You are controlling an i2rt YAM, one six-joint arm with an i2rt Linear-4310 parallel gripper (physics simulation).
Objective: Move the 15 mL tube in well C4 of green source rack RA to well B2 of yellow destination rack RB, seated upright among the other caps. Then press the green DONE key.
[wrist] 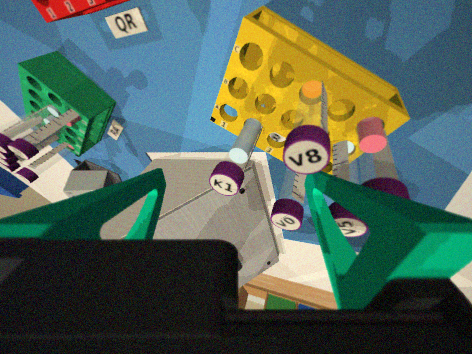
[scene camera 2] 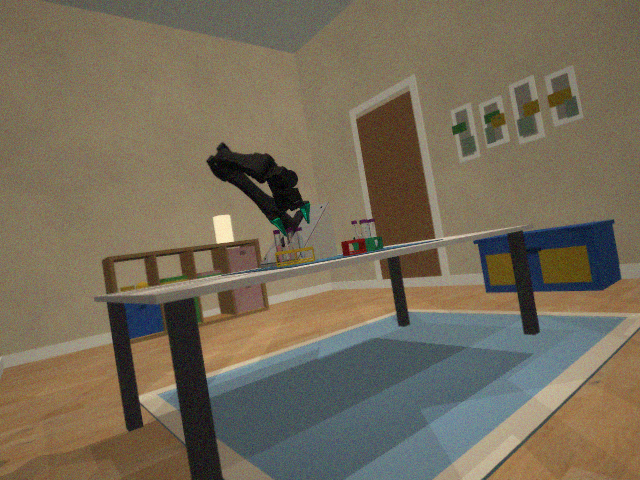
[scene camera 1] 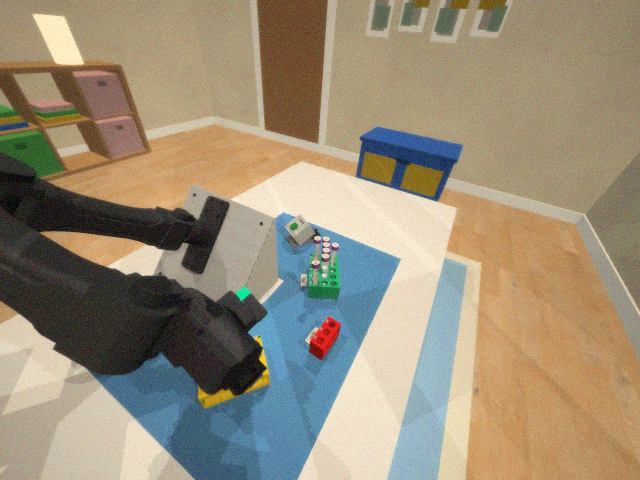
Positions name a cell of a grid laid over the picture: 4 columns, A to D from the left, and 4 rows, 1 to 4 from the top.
Labels:
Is my gripper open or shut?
Open.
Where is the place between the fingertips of my gripper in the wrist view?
At B2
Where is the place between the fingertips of my gripper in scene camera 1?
B3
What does my gripper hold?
Nothing.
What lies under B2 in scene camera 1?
A grey box with green button.

